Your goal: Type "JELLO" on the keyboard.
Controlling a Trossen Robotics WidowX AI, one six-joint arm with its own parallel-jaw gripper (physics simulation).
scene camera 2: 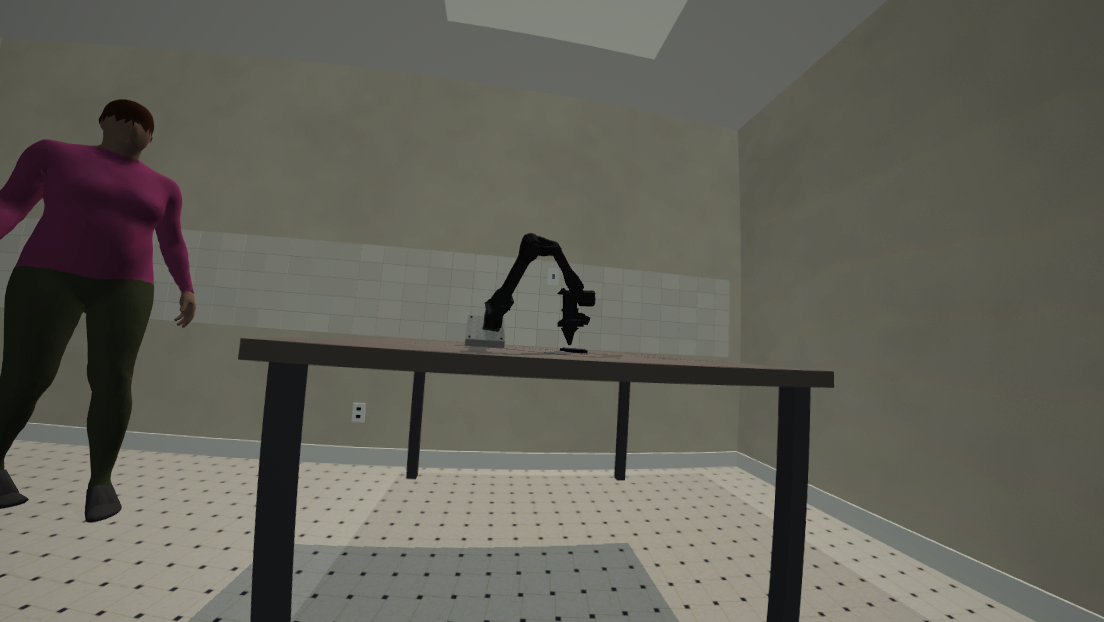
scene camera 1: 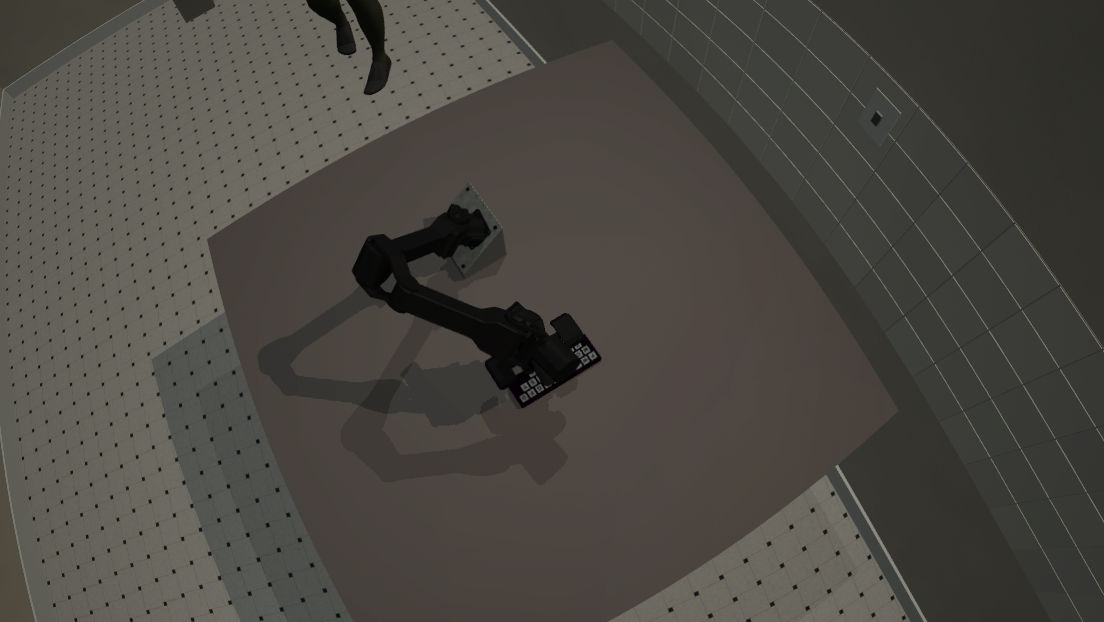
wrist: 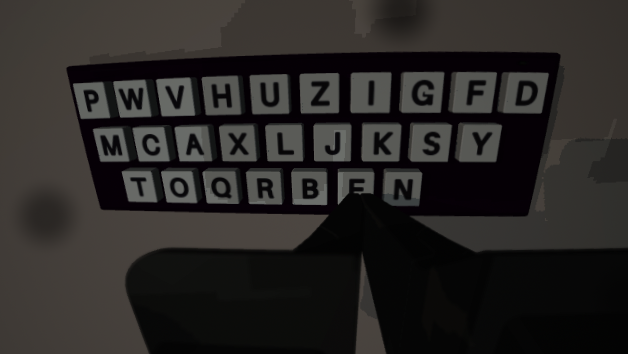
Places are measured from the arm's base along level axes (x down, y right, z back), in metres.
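Pixels of known places: gripper, fingertip midpoint: [scene camera 2: 569, 345] [wrist: 358, 205]; arm's base at its link origin: [scene camera 2: 492, 325] [scene camera 1: 475, 229].
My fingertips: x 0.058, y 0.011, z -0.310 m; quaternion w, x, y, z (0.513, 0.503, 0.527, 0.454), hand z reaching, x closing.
Note:
For each thing: its top centre in the pictures, then the offset to it from my fingertips.
- dark keyboard at its top centre: [wrist: 296, 143] [scene camera 1: 553, 369] [scene camera 2: 572, 347] dy -0.025, dx +0.010, dz -0.018 m
- J key at its top centre: [wrist: 332, 143] dy -0.011, dx +0.010, dz -0.020 m
- L key at its top centre: [wrist: 284, 143] dy -0.029, dx +0.010, dz -0.018 m
- E key at its top centre: [wrist: 355, 189] dy -0.001, dx +0.010, dz -0.002 m
- O key at its top centre: [wrist: 179, 187] dy -0.073, dx +0.010, dz +0.004 m
The dark keyboard [scene camera 1: 533, 387] [scene camera 2: 574, 350] [wrist: 475, 195] lies flat on the table, with three rows of pale letter keys. In the wrist view the J key [wrist: 332, 143] and L key [wrist: 284, 143] are in the middle row. The E key [wrist: 350, 179] and O key [wrist: 179, 186] are in the bottom row. My gripper [scene camera 2: 569, 343] [wrist: 358, 205] is shut and empty, pointing down. Its tips cover the lower part of the E key in the wrist view. Scene camera 2 shows a small gap between tips and keyboard. The arm hides the keyboard's middle in scene camera 1.
The table [scene camera 1: 695, 309] [scene camera 2: 695, 370] bears the arm's grey base plate [scene camera 1: 467, 262] [scene camera 2: 484, 341]. The arm's shadows fall across the table beside the keyboard. A person [scene camera 1: 370, 38] [scene camera 2: 100, 208] stands on the floor away from the table.

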